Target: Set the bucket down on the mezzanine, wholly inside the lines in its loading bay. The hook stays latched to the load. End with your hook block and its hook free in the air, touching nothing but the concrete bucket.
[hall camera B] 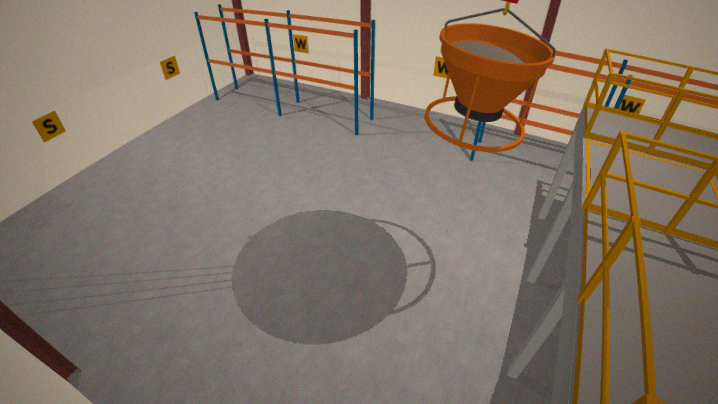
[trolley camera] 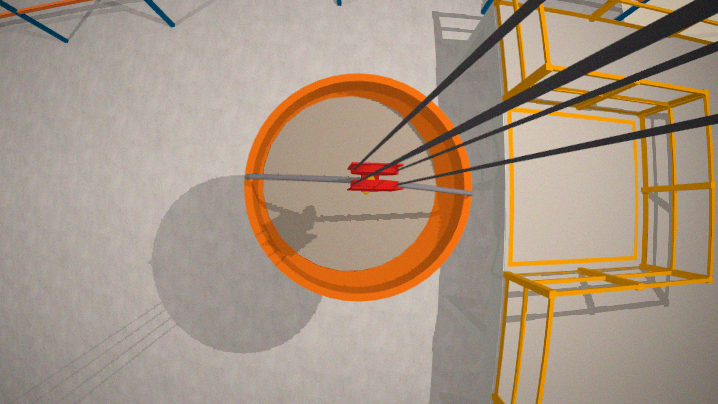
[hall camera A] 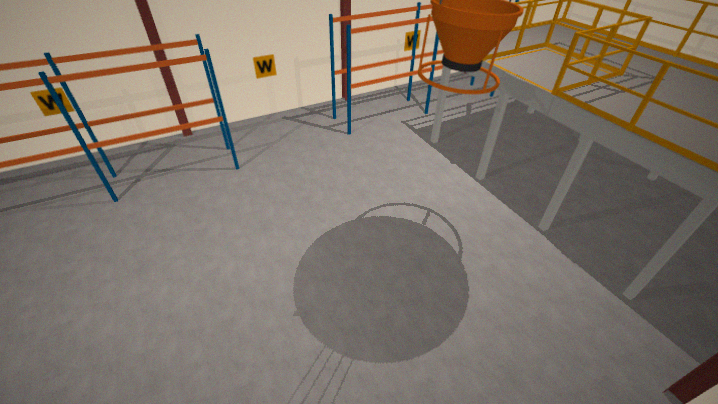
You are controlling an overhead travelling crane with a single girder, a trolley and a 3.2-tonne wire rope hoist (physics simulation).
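Note:
The orange concrete bucket (hall camera A: 474, 32) (hall camera B: 494, 75) (trolley camera: 357, 294) hangs upright in the air, full of grey concrete, with a ring foot below. My hook (hall camera B: 506, 8) is latched on the bucket's grey bail, under the red hook block (trolley camera: 374, 185). The mezzanine (hall camera A: 567, 113) (hall camera B: 692, 326) (trolley camera: 602, 361) stands on grey legs. In the trolley camera view the yellow lines of its loading bay (trolley camera: 511, 190) lie to the right of the bucket, whose rim is apart from them in that view. The hook block is mostly cut off in hall camera B and out of frame in hall camera A.
Yellow guard rails (hall camera B: 635, 221) (trolley camera: 677, 186) stand on three sides of the bay, with the side toward the bucket unrailed. Blue and orange racks (hall camera A: 348, 80) (hall camera B: 356, 82) stand along the W wall. The bucket's round shadow (hall camera A: 381, 291) (hall camera B: 321, 276) (trolley camera: 215, 271) falls on the floor.

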